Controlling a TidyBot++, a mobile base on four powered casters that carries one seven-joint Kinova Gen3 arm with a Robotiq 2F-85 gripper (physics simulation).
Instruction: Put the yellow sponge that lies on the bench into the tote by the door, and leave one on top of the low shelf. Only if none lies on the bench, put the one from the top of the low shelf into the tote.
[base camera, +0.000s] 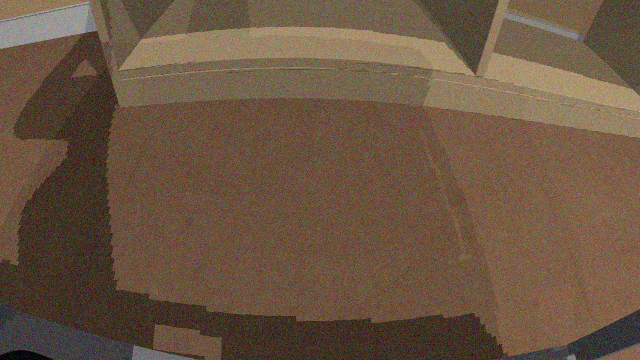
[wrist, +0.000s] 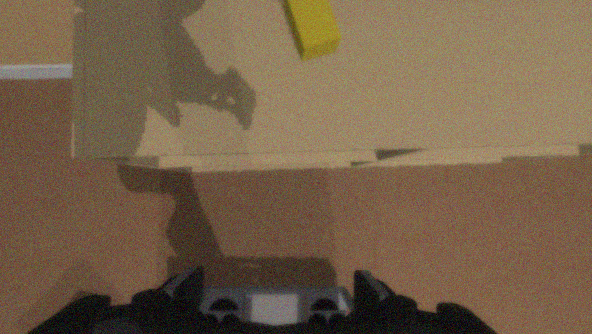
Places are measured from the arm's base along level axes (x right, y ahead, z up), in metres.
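Where they show: gripper, between the fingertips: (wrist: 279, 285).
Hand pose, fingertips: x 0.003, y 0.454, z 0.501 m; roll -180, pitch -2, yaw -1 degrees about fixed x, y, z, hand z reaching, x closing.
Observation:
Each offset is from my fingertips to the top centre of the thing. "pt": to the spot under its first point. Level surfaces: height alone.
A yellow sponge @[dx +0.043, dy +0.326, dz -0.243 m] (wrist: 315, 27) lies on the pale wooden top of the low shelf (wrist: 425, 100) (base camera: 270, 87), at the upper middle of the wrist view; its far end is cut off by the frame's top edge. My gripper (wrist: 279, 285) is open and empty, at the bottom of the wrist view, with the floor beyond its fingertips. The sponge is ahead of it, apart from the fingers. In the base camera view the shelf's open compartments show at the top. The bench and the tote by the door do not show in either view.
The shelf's front edge runs across the wrist view, and its left end shows there. An upright divider @[pt dx +0.269, dy +0.128, dz -0.740 m] (base camera: 490, 37) stands between its compartments. A white skirting strip @[pt dx -0.804, dy +0.445, dz -0.850 m] (base camera: 45, 25) (wrist: 35, 71) runs along the wall left of the shelf. Arm shadows fall on the brown floor @[dz -0.898 m] (base camera: 280, 200) and shelf top.

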